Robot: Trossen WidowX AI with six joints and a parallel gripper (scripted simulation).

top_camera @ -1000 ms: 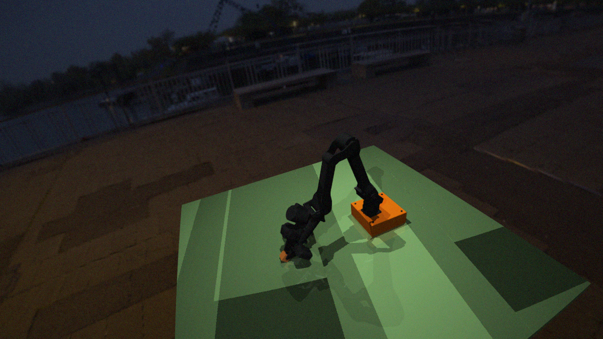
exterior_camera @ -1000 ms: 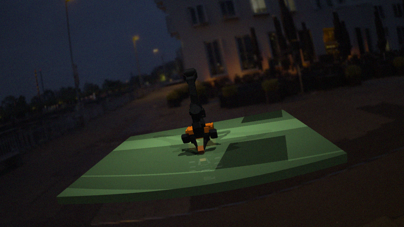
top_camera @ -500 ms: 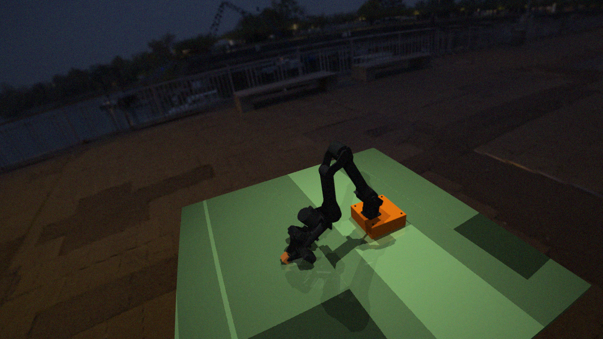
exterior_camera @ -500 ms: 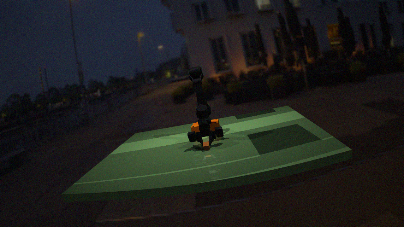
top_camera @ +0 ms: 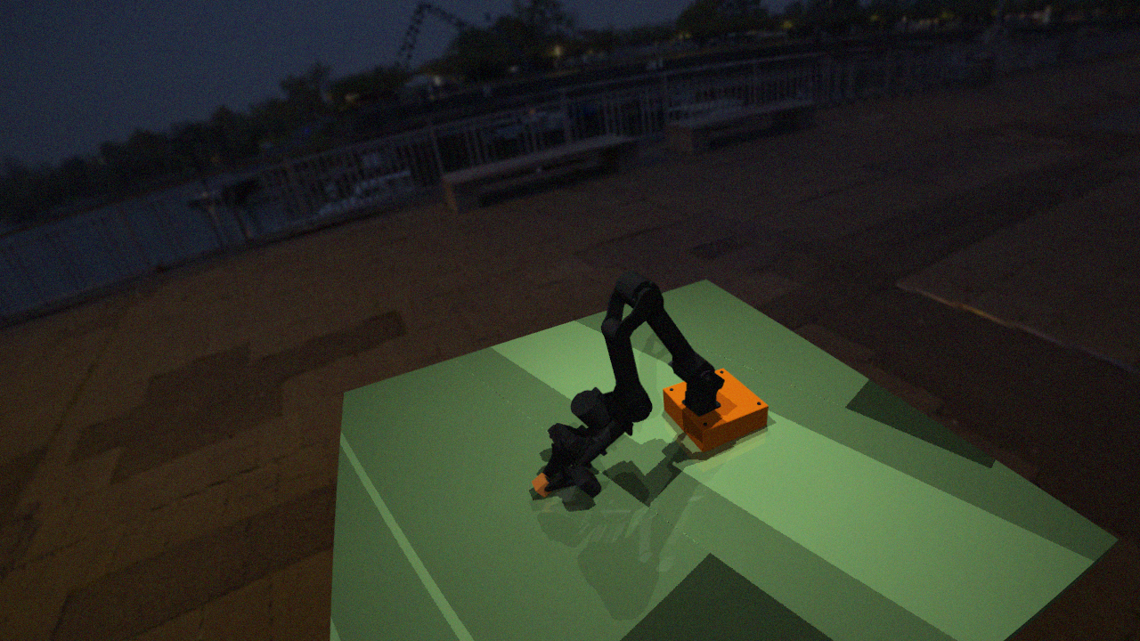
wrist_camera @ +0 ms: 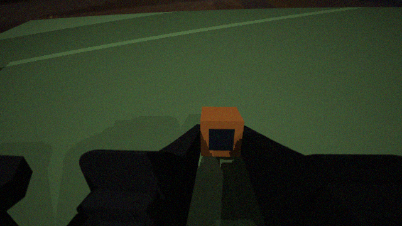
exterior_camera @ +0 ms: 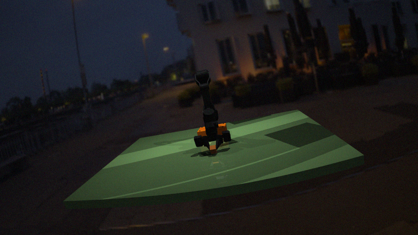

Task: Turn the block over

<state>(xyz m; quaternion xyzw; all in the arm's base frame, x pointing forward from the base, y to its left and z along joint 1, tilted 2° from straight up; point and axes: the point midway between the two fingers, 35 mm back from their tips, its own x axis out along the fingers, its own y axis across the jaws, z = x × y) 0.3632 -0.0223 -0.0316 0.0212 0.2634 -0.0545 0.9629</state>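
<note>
My gripper tip is now 1 cm past the small orange block.
</note>
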